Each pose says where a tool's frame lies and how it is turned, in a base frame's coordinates. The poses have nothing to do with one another.
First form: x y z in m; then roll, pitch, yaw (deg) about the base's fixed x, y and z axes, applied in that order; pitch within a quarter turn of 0, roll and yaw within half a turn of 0.
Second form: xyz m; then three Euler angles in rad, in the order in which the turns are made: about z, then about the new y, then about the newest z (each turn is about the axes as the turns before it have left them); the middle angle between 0 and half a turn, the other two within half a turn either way. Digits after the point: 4 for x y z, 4 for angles.
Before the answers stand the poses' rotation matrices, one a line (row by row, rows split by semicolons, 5 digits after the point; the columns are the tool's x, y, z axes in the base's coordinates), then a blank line. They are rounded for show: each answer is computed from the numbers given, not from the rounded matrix.
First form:
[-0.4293 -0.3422 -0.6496 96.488 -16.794 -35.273]
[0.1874 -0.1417 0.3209 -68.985 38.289 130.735]
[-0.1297 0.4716 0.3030 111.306 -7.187 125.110]
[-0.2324 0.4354 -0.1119 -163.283 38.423 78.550]
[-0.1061 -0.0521 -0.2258 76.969 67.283 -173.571]
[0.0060 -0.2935 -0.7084 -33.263 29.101 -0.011]
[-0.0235 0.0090 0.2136 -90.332 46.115 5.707]
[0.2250 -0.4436 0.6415 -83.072 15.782 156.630]
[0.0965 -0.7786 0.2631 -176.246 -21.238 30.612]
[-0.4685 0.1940 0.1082 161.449 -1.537 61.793]
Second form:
0.78159 -0.29963 -0.54712; -0.55284 0.07353 -0.83003; 0.28893 0.95122 -0.10818
-0.51219 0.10572 -0.85234; 0.59474 -0.67230 -0.44078; -0.61963 -0.73269 0.28147
-0.57063 0.36427 0.73599; 0.81162 0.11363 0.57303; 0.12511 0.92433 -0.36049
0.15552 0.90319 -0.40007; 0.76785 -0.36533 -0.52625; -0.62146 -0.22535 -0.75033
-0.38375 -0.86777 -0.31577; -0.04324 -0.32469 0.94483; -0.92242 0.37623 0.08708
0.87376 -0.26659 0.40677; -0.00017 0.83621 0.54840; -0.48635 -0.47924 0.73061
0.68978 -0.71657 -0.10360; 0.06893 -0.07744 0.99461; -0.72073 -0.69320 -0.00402
-0.88336 0.20000 -0.42389; 0.38171 -0.21782 -0.89825; -0.27198 -0.95528 0.11607
0.80218 0.52854 0.27775; 0.47464 -0.84671 0.24041; 0.36224 -0.06103 -0.93008
0.47249 0.83142 0.29239; 0.88093 -0.45562 -0.12797; 0.02682 0.31803 -0.94770

[-0.4293 -0.3422 -0.6496 -2.1536 1.6792 1.8657]
[0.1874 -0.1417 0.3209 -2.6643 1.2855 -0.8688]
[-0.1297 0.4716 0.3030 0.6615 1.9396 1.7053]
[-0.2324 0.4354 -0.1119 -2.2208 2.4194 -0.3479]
[-0.1061 -0.0521 -0.2258 1.8933 1.4836 0.3873]
[0.0060 -0.2935 -0.7084 0.9326 0.7516 -0.7780]
[-0.0235 0.0090 0.2136 1.6746 1.5748 -0.7659]
[0.2250 -0.4436 0.6415 -2.0117 1.4545 -1.2934]
[0.0965 -0.7786 0.2631 0.7135 2.7654 -2.9747]
[-0.4685 0.1940 0.1082 -0.4125 2.8167 1.6549]

